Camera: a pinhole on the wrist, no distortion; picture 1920 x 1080 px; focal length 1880.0 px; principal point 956.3 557.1 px. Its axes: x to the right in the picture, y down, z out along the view. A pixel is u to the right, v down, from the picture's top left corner.
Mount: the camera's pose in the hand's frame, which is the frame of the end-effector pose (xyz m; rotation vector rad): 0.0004 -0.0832 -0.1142 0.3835 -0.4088 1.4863
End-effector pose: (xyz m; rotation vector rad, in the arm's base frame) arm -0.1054 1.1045 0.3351 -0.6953 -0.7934 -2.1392
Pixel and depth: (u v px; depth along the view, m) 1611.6 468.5 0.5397
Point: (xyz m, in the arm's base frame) -0.1593 1.5152 0.5874
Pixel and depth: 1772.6 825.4 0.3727
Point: -0.1025 1.4018 0.4508
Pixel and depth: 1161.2 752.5 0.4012
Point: -0.2051 1.4389 0.3961
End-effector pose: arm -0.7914 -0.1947 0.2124 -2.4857 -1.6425 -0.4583
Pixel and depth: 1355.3 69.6 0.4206
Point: -0.8979 0.0605 -0.0492
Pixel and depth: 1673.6 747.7 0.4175
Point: -0.8819 -0.0890 -0.1214
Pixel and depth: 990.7 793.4 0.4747
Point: -1.0400 -0.0540 -0.1167
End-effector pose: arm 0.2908 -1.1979 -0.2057 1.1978 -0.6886 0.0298
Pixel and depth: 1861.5 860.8 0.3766
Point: 0.1360 -1.4785 -0.2692
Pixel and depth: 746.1 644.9 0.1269
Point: 0.3464 -1.2470 -0.3448
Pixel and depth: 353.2 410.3 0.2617
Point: 0.3700 -1.3753 -0.4267
